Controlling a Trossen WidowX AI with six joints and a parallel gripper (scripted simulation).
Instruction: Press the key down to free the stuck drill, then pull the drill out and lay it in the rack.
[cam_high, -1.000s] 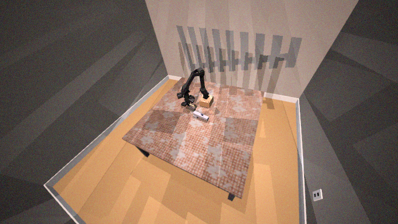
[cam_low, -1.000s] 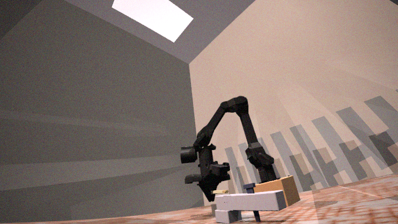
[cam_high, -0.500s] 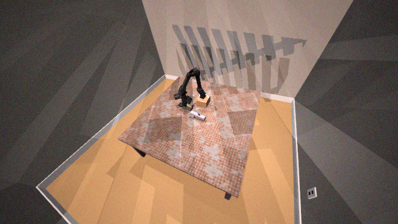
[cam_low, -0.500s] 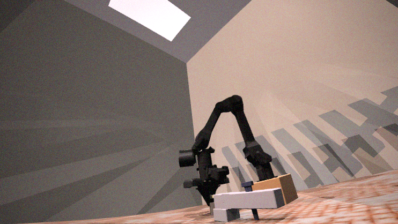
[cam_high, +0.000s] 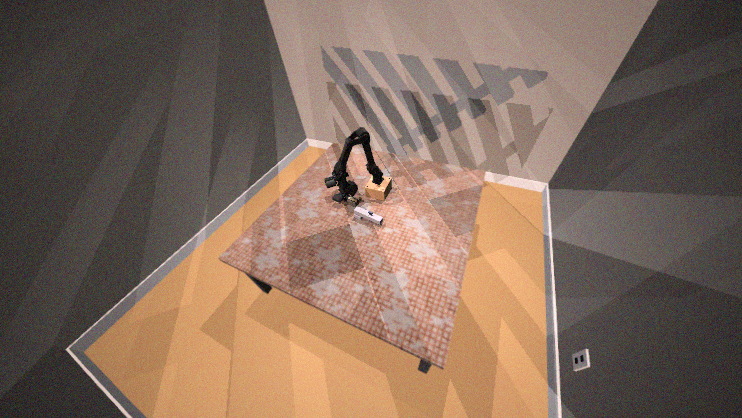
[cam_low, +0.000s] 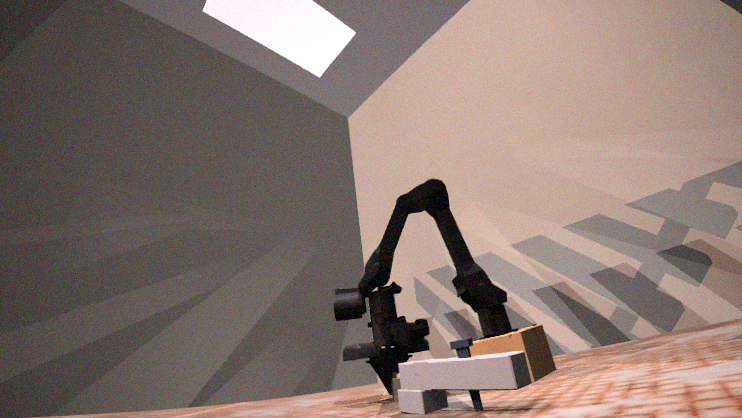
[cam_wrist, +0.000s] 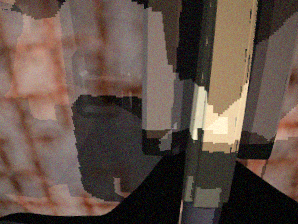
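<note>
Now: gripper tip 4 cm to the right of the drill and 3 cm below it. The rest, counted from my gripper tip: dark key 6 cm ahead, 25 cm to the left, 4 cm above; then dark block 5 cm to the left, 1 cm above; then grey block 7 cm ahead, 22 cm to the left, 3 cm above.
</note>
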